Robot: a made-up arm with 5 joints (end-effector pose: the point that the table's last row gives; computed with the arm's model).
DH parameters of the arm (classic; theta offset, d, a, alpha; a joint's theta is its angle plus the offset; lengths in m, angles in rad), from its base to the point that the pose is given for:
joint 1: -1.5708 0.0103 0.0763 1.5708
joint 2: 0 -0.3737 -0.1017 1.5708
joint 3: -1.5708 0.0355 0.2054 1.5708
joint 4: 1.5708 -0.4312 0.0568 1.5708
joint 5: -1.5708 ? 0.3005 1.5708
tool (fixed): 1.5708 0.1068 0 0
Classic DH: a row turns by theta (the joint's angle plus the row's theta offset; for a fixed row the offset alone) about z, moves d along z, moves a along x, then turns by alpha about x.
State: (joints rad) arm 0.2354 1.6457 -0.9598 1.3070 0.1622
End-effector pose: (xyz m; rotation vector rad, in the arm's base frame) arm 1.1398 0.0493 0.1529 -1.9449 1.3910 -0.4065
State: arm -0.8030 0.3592 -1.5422 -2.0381 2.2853
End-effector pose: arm 0.8680 -0.1377 0.0304 2.1019 -0.2035 2.2838
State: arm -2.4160 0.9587 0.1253 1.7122 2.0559
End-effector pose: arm -0.3144 0.1335 0.1629 -0.3405 0.8505 1.8409
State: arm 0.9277 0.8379 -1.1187 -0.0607 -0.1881
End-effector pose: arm 0.6617 0.9396 0.0013 -1.0542 -0.1246 1.9650
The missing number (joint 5, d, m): 0.1206
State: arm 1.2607 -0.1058 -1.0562 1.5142 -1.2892
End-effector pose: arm 0.0586 0.9950 -0.0972 1.8772 0.5782 -2.1210
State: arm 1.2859 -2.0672 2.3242 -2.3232 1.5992
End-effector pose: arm 0.3309 -0.3850 0.0284 0.9558 0.0133 0.2312
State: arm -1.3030 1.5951 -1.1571 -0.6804 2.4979
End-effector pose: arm -0.0731 -0.8589 -0.4434 1.8303 0.3801 -0.8977
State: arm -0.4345 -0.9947 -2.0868 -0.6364 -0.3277
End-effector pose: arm 0.8378 -0.2341 0.6184 0.6529 -1.7184 1.1252
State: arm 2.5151 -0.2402 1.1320 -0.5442 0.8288
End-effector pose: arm 0.4298 0.4313 -0.2721 0.9978 0.3708 1.3730
